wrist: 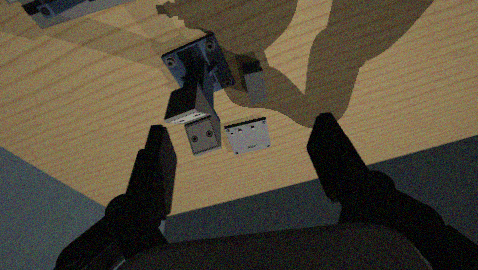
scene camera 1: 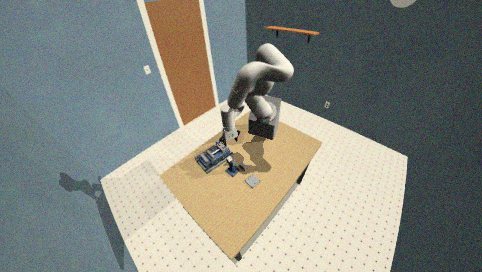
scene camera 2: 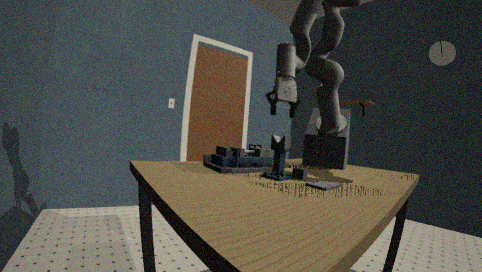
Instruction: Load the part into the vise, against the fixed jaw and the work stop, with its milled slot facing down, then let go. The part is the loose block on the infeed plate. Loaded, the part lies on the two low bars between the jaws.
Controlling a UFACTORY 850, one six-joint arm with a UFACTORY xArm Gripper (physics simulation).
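Observation:
My gripper (scene camera 1: 230,140) (scene camera 2: 283,114) (wrist: 243,135) is open and empty, high above the table near the back end of the vise. The blue and grey vise (scene camera 1: 212,156) (scene camera 2: 237,161) (wrist: 75,9) stands on the table; its corner shows at the wrist view's top left. The grey infeed plate (scene camera 1: 252,181) (scene camera 2: 323,185) (wrist: 250,140) lies flat, with small pins and no block on it. A grey block (scene camera 1: 242,167) (scene camera 2: 300,173) (wrist: 256,87) rests on the table beside the blue stand; it looks like the part, but its slot cannot be made out. The bars between the jaws are too small to tell.
The blue stand (scene camera 1: 232,167) (scene camera 2: 279,157) (wrist: 187,102) with a V-shaped head rises between the vise and the infeed plate, close to the grey block. The arm's base (scene camera 1: 262,129) (scene camera 2: 325,151) stands at the back of the wooden table (scene camera 1: 220,210) (scene camera 2: 280,215) (wrist: 100,125).

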